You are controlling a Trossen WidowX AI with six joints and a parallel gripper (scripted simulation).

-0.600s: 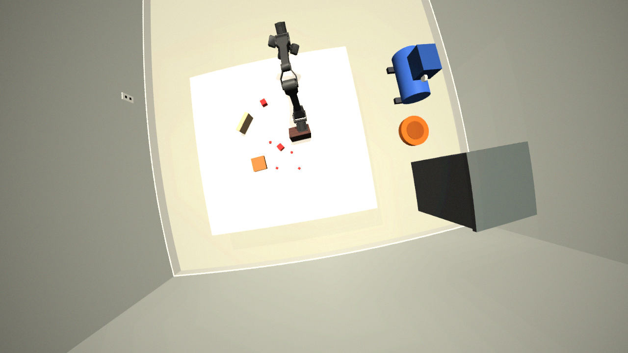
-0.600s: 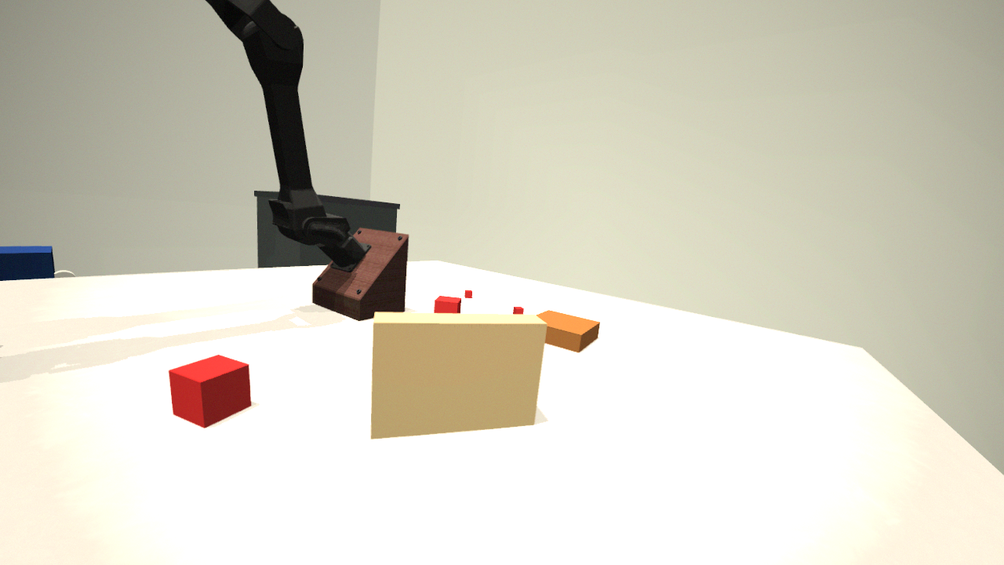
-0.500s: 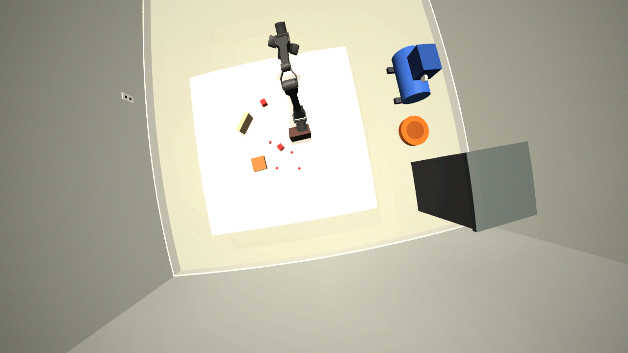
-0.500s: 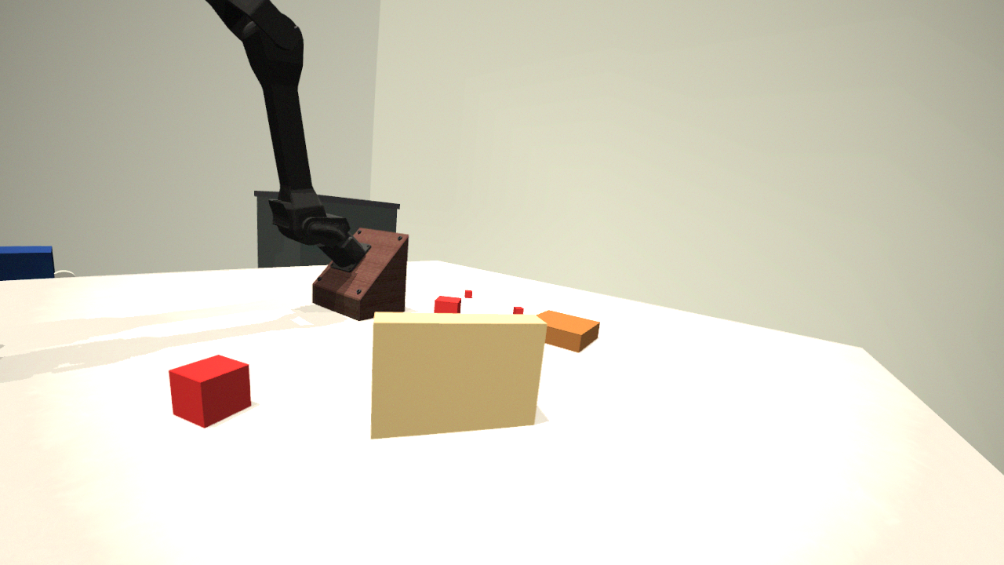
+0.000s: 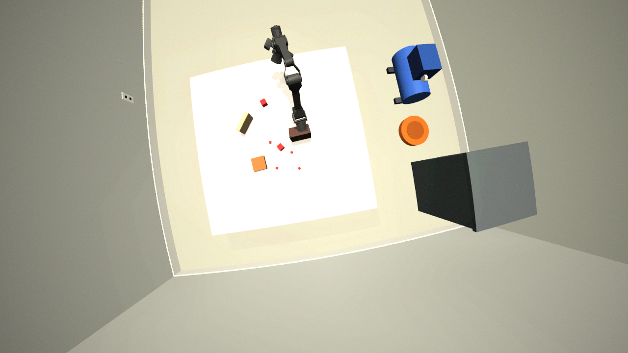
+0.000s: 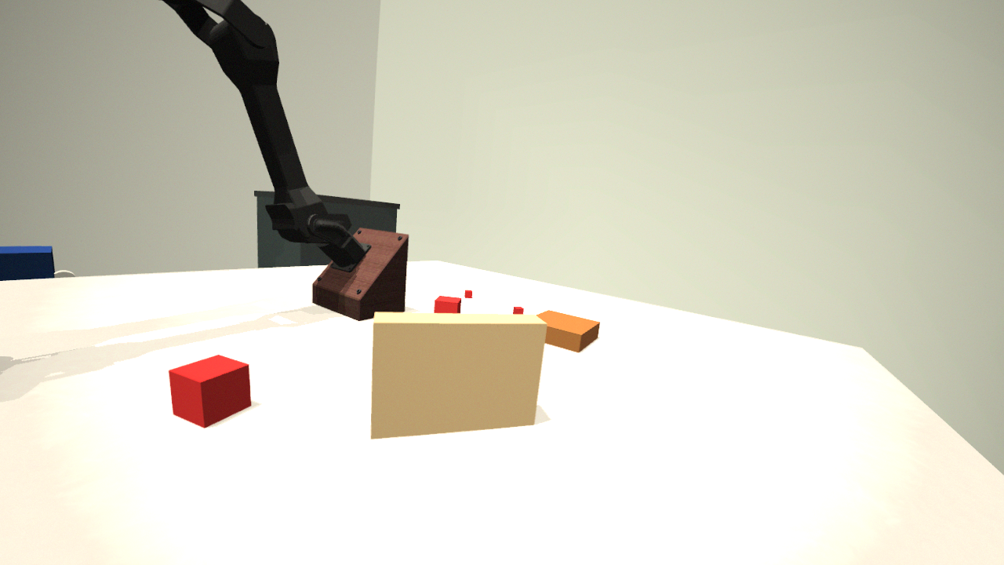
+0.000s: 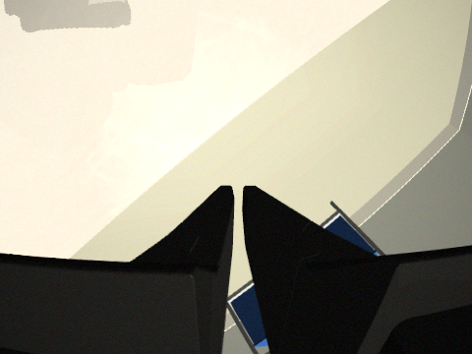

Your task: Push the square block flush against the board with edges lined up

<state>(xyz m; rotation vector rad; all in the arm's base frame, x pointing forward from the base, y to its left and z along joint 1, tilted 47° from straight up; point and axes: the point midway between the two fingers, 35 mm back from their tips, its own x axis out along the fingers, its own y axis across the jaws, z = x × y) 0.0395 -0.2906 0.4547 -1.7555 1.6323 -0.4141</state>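
Now: the board 380 mm to the left of my gripper tip, 360 mm ahead of it and 110 mm below it. The rest, counted from my gripper tip: square block (690 mm to the left, 330 mm ahead, 140 mm below).
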